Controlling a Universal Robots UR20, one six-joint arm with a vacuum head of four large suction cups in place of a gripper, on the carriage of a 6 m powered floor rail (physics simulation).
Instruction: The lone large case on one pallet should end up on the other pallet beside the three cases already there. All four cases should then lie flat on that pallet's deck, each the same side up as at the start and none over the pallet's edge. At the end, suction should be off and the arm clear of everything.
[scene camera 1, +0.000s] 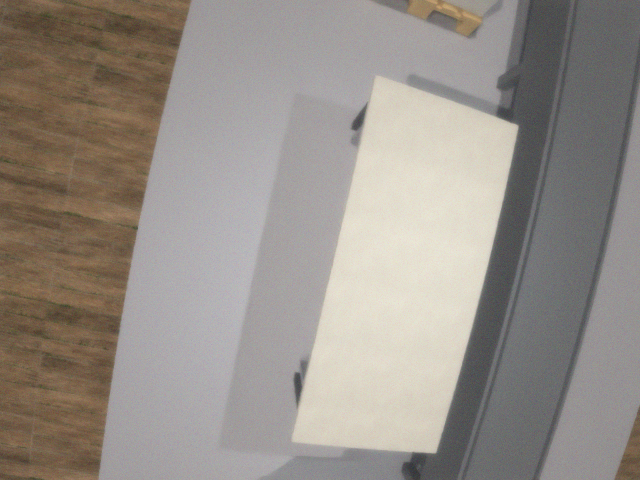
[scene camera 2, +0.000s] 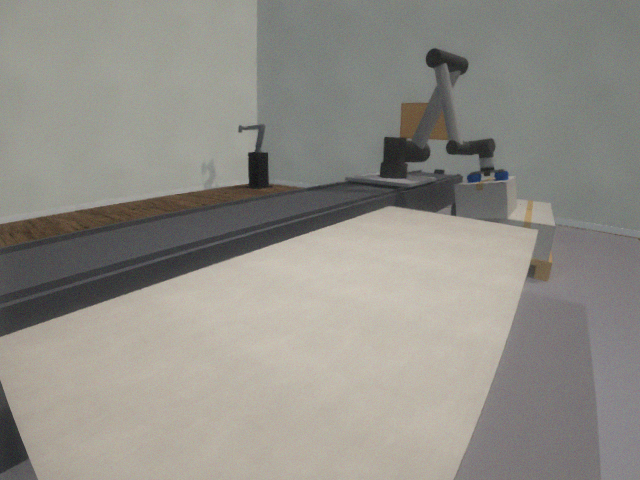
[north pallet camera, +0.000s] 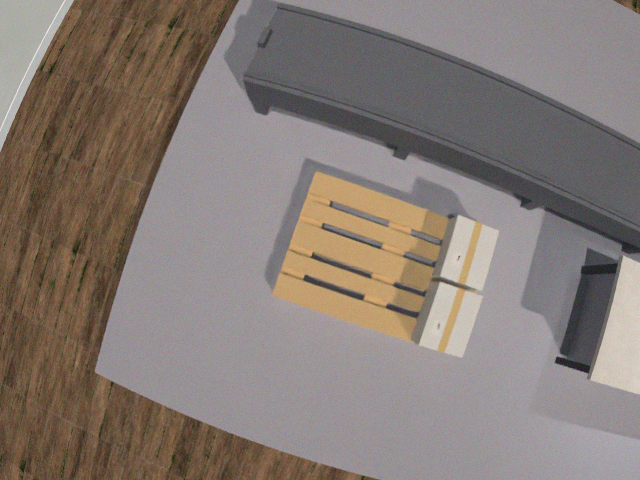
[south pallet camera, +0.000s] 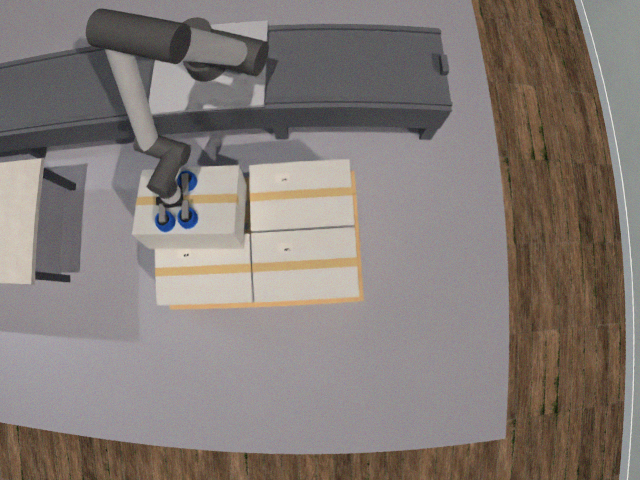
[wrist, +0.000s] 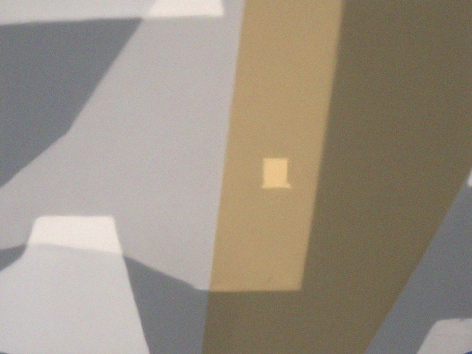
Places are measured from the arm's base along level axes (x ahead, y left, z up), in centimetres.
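Pixels of known places: hand, tool point: (wrist: 233, 257); arm's base, link origin: (scene camera 2: 393, 177) (south pallet camera: 207, 64).
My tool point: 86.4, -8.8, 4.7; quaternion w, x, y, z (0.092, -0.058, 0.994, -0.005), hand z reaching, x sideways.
Ahead of a thing's pixels: the offset from my tool point to its top centre, as dx, dy, dz. Level surfaces: height alone.
My suction head (scene camera 2: 487, 177) (south pallet camera: 175, 200) is on top of the large white case (scene camera 2: 483, 198) (south pallet camera: 214, 219) (wrist: 175, 125), its blue cups against the case's top, and holds it level. The case hangs over the open corner of the south pallet (scene camera 2: 541, 269) (south pallet camera: 360, 281), on the rail and table side. Its top is higher than the three cases there, {-8.6, +63.6, -21.3} (south pallet camera: 299, 211) {+30.4, +65.4, -21.3} (south pallet camera: 310, 284) {+33.1, +7.7, -21.3} (south pallet camera: 201, 289) which lie flat. It hides part of the nearest one's top in the south pallet view. Its underside and height above the deck are hidden.
The long table {dz -8.7} (scene camera 1: 408, 279) (scene camera 2: 289, 330) (north pallet camera: 620, 330) (south pallet camera: 18, 222) stands between the pallets, beside the floor rail (scene camera 1: 573, 217) (north pallet camera: 413, 77) (south pallet camera: 356, 67). The north pallet (scene camera 1: 467, 25) (north pallet camera: 351, 191) bears two smaller white cases (north pallet camera: 460, 258) (north pallet camera: 447, 320) at its table-side end.
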